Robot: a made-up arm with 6 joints. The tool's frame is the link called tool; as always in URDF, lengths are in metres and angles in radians. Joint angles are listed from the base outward. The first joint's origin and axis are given. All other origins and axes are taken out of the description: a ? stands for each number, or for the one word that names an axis. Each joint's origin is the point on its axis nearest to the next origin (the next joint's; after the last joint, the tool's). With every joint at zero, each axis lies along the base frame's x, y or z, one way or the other. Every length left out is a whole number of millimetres.
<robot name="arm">
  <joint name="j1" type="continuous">
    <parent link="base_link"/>
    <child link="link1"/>
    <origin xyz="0 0.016 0.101"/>
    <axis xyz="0 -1 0"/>
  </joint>
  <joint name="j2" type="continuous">
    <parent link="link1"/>
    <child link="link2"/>
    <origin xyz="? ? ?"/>
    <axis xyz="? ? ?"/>
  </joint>
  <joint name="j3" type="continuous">
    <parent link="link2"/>
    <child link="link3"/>
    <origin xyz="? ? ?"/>
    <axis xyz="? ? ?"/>
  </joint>
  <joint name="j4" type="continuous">
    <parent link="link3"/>
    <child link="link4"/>
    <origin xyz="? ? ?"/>
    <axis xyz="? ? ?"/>
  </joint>
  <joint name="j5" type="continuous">
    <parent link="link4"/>
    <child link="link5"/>
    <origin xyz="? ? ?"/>
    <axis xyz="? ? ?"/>
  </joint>
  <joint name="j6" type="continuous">
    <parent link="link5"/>
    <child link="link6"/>
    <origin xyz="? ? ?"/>
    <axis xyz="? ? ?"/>
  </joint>
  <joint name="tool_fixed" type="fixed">
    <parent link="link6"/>
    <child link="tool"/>
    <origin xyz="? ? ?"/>
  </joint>
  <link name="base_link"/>
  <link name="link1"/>
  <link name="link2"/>
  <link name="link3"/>
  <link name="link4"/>
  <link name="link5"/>
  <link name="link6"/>
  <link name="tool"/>
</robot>
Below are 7 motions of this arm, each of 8 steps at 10 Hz.
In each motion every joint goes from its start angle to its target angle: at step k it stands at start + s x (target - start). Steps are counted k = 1, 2, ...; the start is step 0. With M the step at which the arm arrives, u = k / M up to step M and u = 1 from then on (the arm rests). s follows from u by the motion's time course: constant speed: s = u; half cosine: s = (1 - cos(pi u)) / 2; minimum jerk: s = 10 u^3 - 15 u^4 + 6 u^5.
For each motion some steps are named. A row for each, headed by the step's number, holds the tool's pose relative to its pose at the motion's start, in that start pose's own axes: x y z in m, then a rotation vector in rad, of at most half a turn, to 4 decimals.
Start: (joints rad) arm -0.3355 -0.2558 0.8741 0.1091 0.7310 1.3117
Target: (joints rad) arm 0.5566 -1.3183 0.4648 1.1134 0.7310 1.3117
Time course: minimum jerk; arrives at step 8
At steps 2, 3, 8:
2: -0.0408 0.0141 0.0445 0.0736 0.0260 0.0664
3: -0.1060 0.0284 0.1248 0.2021 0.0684 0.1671
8: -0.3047 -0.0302 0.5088 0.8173 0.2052 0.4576

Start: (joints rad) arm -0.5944 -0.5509 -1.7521 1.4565 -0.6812 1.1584
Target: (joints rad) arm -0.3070 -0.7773 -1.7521 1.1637 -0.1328 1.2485
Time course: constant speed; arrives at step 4
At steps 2, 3, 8:
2: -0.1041 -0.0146 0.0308 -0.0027 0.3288 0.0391
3: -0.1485 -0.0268 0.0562 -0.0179 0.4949 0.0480
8: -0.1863 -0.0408 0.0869 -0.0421 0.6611 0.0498

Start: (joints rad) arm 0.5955 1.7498 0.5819 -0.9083 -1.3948 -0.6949
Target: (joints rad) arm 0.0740 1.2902 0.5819 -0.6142 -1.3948 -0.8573
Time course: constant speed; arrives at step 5
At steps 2, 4, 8:
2: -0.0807 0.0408 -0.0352 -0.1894 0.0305 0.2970
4: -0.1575 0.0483 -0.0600 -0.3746 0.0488 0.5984
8: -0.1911 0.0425 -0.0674 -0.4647 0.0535 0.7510

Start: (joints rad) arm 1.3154 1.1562 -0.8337 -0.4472 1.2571 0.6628
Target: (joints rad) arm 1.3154 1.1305 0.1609 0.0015 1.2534 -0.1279
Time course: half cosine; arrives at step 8
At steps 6, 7, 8:
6: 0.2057 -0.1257 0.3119 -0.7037 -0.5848 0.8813
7: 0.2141 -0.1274 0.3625 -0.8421 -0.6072 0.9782
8: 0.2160 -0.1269 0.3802 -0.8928 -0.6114 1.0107

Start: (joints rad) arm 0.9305 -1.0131 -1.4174 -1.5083 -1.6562 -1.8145
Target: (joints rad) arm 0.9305 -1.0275 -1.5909 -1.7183 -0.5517 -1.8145
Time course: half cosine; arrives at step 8
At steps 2, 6, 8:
2: 0.0525 -0.0172 -0.0015 -0.0645 -0.1540 0.0310
6: 0.3259 -0.0548 0.0918 -0.2989 -0.9011 0.2312
8: 0.3787 -0.0485 0.1295 -0.3287 -1.0562 0.2805

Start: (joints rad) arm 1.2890 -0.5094 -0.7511 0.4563 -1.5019 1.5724
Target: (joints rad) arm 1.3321 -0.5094 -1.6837 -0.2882 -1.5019 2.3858
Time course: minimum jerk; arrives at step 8
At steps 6, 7, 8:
6: -0.2139 -0.1243 0.3521 -0.3990 0.7409 -0.0793
7: -0.2062 -0.1347 0.4026 -0.4384 0.8111 -0.0826
8: -0.2041 -0.1365 0.4119 -0.4456 0.8240 -0.0831

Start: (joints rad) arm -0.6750 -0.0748 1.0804 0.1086 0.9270 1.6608
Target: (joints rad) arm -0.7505 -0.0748 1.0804 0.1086 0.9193 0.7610
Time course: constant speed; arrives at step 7
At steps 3, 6, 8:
3: 0.0172 -0.0652 -0.0030 -0.0319 0.0031 0.3905
6: 0.0539 -0.1197 -0.0027 -0.0626 0.0186 0.7809
8: 0.0696 -0.1343 -0.0021 -0.0721 0.0266 0.9110

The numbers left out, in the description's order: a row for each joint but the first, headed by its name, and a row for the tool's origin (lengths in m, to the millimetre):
j2: xyz 0.107 0 0.06, axis 0 -1 0
j3: xyz -0.369 0 0.031, axis -1 0 0
j4: xyz 0 0.112 -0.107, axis 0 -1 0
j5: xyz 0.422 0 -0.084, axis 1 0 0
j6: xyz 0 0.006 -0.246, axis 0 0 -1
tool: xyz -0.147 -0.016 0

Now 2 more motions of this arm.
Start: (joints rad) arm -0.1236 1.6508 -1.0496 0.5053 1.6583 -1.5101
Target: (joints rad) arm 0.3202 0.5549 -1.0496 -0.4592 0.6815 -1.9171
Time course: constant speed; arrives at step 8
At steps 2, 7, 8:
2: -0.1799 0.0161 0.0670 -0.1234 0.2931 -0.2265
7: -0.3669 0.3402 0.1496 -0.0286 0.7683 -0.9195
8: -0.3518 0.4164 0.1290 0.0498 0.7865 -1.0634

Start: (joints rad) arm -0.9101 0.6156 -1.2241 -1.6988 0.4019 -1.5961
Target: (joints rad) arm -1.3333 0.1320 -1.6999 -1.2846 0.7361 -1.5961
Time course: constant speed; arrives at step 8
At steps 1, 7, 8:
1: 0.1166 0.0122 -0.0291 0.0102 -0.1432 0.0707
7: 0.7741 0.1517 0.2054 -0.0394 -1.0999 0.4295
8: 0.8451 0.1780 0.3069 -0.0687 -1.2711 0.4772

